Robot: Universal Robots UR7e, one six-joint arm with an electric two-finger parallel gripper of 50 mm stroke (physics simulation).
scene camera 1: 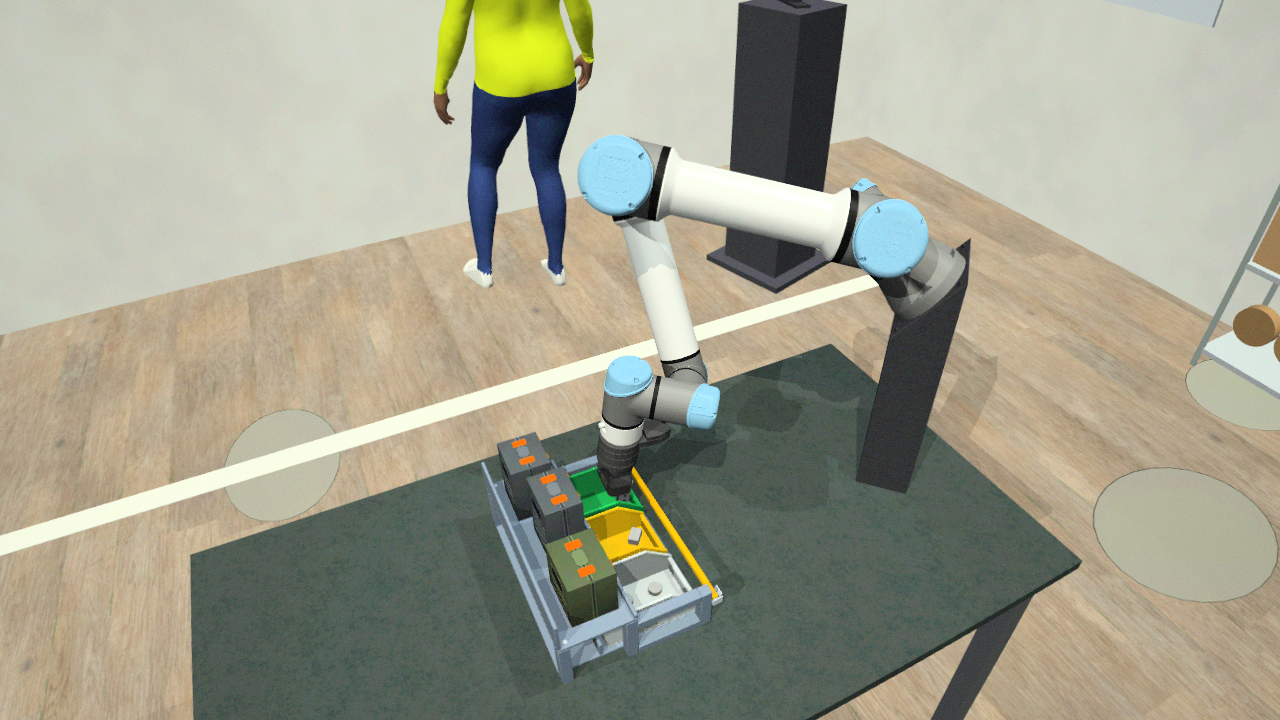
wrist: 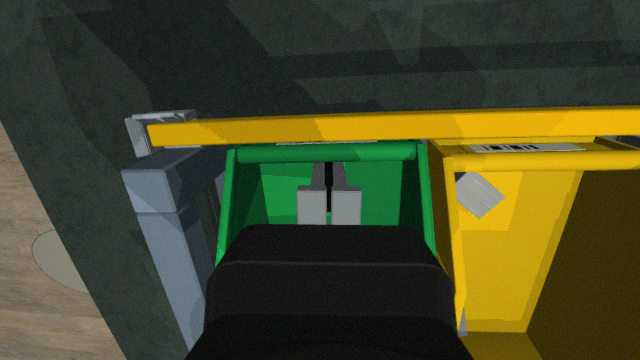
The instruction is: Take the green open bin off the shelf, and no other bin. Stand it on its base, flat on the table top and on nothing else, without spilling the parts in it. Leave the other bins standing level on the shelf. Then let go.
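Places are measured from the arm's base along level axes (x ahead, y left, z up), in millimetres.
Where they show: gripper, between the fingertips: [scene camera 1: 622, 500] [wrist: 328, 173]; arm's base, origin of its link: [scene camera 1: 931, 288].
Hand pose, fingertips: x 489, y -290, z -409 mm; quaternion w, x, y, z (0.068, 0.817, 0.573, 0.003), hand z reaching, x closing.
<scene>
Each offset is from my fingertips to the top centre of the thing. Level surfaces: height alone.
The green open bin @(60 mm ahead, 19 mm right, 60 mm up) [scene camera 1: 593, 490] [wrist: 285, 197] stands in the shelf [scene camera 1: 565, 660] [wrist: 170, 270], at its far end in the scene view. In the wrist view its front lip is close to the yellow bar @(2 mm back, 117 mm left, 44 mm up) [scene camera 1: 675, 534] [wrist: 380, 126], which partly hides its label. My gripper [scene camera 1: 623, 497] [wrist: 328, 173] is shut and holds nothing. Its fingertips are inside the green bin, just behind the front lip. The gripper body hides the rear of the bin, and no parts show in it. The yellow bin @(99 mm ahead, 86 mm left, 60 mm up) [scene camera 1: 611, 535] [wrist: 540, 250], holding a grey block, stands beside it.
A light grey bin @(130 mm ahead, 194 mm left, 60 mm up) [scene camera 1: 637, 598] with a round part stands beyond the yellow bin. Two dark boxes @(166 mm ahead, 60 mm right, 203 mm up) [scene camera 1: 528, 458] @(185 mm ahead, 53 mm left, 213 mm up) [scene camera 1: 555, 501] and an olive box @(225 mm ahead, 165 mm left, 178 mm up) [scene camera 1: 586, 586] stand tall behind the bins. The shelf stands on the dark table @(21 mm down) [scene camera 1: 358, 608]. A person [scene camera 1: 523, 53] stands beyond the table.
</scene>
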